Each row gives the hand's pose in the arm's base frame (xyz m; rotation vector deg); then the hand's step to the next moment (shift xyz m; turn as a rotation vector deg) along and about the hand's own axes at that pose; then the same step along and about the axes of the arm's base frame.
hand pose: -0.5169 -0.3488 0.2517 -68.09 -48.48 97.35
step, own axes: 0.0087 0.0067 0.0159 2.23 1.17 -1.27
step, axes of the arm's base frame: -0.0183 0.0046 -0.0040 0.52 1.66 -2.22
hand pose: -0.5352 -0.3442 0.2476 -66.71 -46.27 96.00
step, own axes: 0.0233 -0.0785 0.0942 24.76 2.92 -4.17
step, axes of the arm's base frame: -0.0674 0.0493 0.0927 -0.40 21.99 -12.46
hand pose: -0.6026 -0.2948 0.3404 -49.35 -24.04 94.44
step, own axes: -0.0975 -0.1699 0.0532 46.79 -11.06 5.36
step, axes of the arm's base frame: 0.0832 -0.0382 0.1812 0.95 48.24 -3.50
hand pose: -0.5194 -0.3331 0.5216 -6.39 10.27 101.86
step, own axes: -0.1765 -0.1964 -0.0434 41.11 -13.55 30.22
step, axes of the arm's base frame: 0.2285 -0.1373 -0.0240 5.16 47.81 21.78
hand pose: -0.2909 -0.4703 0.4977 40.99 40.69 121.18
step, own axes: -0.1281 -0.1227 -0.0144 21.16 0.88 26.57
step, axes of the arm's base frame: 0.1193 -0.0400 -0.1258 6.36 23.06 24.13
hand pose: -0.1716 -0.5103 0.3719 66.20 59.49 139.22
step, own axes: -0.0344 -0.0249 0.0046 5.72 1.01 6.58
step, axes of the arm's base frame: 0.0242 0.0029 -0.0351 1.32 5.39 6.80
